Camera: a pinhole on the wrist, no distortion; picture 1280 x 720 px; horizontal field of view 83.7 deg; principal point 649.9 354.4 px. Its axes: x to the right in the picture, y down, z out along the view. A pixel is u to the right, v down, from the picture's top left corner.
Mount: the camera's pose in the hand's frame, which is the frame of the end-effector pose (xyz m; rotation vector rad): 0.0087 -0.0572 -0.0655 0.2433 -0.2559 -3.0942
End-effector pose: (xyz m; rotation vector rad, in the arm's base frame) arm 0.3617 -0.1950 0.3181 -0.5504 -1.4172 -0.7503
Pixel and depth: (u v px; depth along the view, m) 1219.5 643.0 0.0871
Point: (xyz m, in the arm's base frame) 0.2924 -0.2278 0.2395
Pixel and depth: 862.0 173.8 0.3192
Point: 0.2692 0.0302 0.2105
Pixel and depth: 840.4 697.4 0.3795
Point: 0.0158 -0.0586 0.1848
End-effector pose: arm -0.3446 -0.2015 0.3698 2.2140 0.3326 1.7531
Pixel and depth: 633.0 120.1 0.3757
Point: -0.0810 -0.3581 0.3170
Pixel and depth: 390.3 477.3 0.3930
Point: 0.0170 -0.1494 0.3554
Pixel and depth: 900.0 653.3 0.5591
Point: 0.0690 -0.1499 -0.0534
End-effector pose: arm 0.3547 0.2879 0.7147 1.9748 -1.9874 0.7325
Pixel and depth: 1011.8 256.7 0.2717
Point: 0.3762 0.3465 0.4800
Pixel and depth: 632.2 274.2 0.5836
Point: 0.3436 0.0926 0.2440
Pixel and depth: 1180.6 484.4 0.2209
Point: 0.4542 0.3854 0.5208
